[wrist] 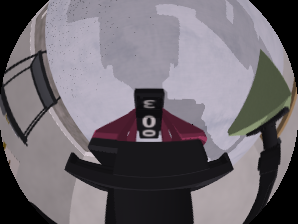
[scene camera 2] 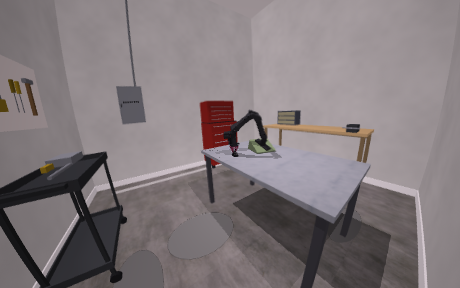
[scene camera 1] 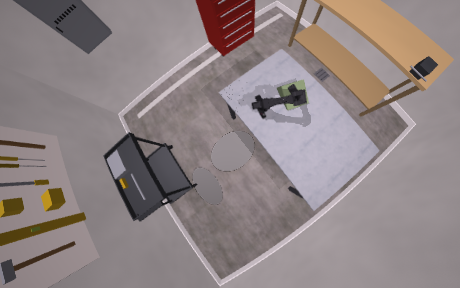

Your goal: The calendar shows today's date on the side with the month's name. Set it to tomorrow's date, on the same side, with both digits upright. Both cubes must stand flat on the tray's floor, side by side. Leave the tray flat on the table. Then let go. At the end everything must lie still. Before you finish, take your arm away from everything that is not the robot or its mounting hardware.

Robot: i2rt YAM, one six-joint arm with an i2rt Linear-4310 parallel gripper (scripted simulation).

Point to a black calendar cube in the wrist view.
149,112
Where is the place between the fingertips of my gripper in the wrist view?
At 149,111
